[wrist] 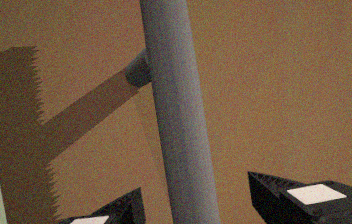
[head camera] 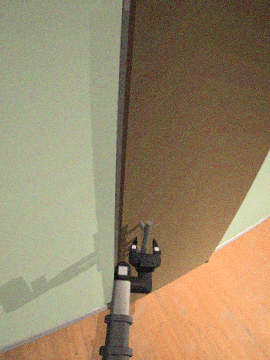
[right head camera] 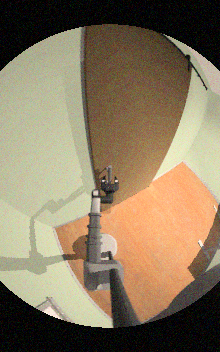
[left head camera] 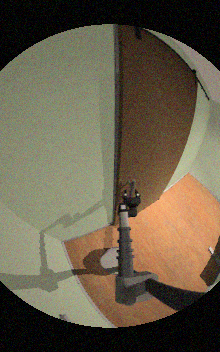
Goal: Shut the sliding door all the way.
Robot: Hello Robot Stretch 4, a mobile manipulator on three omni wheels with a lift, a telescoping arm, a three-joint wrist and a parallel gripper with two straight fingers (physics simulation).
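Where they show: robot's base, origin of its link: [right head camera: 102, 245] [left head camera: 115, 259].
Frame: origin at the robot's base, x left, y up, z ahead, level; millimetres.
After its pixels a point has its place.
Observation:
The brown sliding door [head camera: 195, 100] @[x -208, y 1506, z 690 mm] [left head camera: 155, 110] @[x -209, y 1516, z 690 mm] [right head camera: 140, 100] @[x -288, y 1480, z 730 mm] [wrist: 280, 100] @[x -217, y 943, z 694 mm] stands upright beside the pale green wall. A grey trim strip [head camera: 122, 100] @[x 34, y 1487, z 615 mm] runs along its left side, with a narrow dark strip between trim and panel. The grey bar handle [head camera: 148, 226] @[x -97, y 1033, z 558 mm] [left head camera: 132, 185] @[x -96, y 996, z 559 mm] [right head camera: 109, 171] @[x -100, y 998, z 560 mm] [wrist: 175, 75] @[x -100, y 964, z 558 mm] stands off the door low near its left edge. My gripper [head camera: 145, 242] @[x -103, y 883, z 614 mm] [left head camera: 132, 192] @[x -103, y 883, z 614 mm] [right head camera: 109, 179] @[x -103, y 883, z 614 mm] [wrist: 196, 196] @[x -103, y 883, z 614 mm] is open, with one finger on each side of the bar. In the wrist view gaps show on both sides. The lower end of the handle is hidden.
The green wall [head camera: 45, 125] @[x 234, y 1420, z 527 mm] is left of the door, close beside my arm [head camera: 120, 300] @[x -5, y 991, z 292 mm]. More green wall [head camera: 257, 200] @[x -1387, y 628, z 1359 mm] shows on the right. A dark rail [right head camera: 198, 76] runs at the top right. The floor [head camera: 200, 310] @[x -698, y -27, z 585 mm] is orange wood.

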